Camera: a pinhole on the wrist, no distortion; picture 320 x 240 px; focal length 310.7 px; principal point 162.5 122.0 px. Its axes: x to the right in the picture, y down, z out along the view. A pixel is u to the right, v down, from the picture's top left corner.
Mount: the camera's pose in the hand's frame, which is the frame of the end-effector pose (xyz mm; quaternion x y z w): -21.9 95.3 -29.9 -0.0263 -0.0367 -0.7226 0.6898
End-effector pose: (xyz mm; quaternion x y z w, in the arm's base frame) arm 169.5 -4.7 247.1 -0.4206 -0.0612 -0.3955 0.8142
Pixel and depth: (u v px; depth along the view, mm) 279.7 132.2 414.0
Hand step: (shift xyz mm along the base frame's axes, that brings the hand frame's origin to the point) 61.7 295.2 259.3
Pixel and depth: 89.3 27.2 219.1
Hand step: 99.8 243.1 -29.6
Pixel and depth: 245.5 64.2 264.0
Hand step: 38.3 237.8 86.3
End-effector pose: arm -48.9 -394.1 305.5 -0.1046 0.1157 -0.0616 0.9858
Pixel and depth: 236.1 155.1 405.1
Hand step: 106.8 104.8 354.2
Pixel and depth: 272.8 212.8 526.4
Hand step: 231.2 32.5 474.6
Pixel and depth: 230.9 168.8 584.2
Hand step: 188.4 115.8 522.6
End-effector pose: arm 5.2 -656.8 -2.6 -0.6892 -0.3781 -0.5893 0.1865
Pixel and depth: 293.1 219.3 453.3
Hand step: 253.3 380.3 -15.0
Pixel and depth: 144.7 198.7 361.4
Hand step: 329.3 158.0 10.1
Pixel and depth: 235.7 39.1 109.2
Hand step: 112.9 -11.5 -54.9
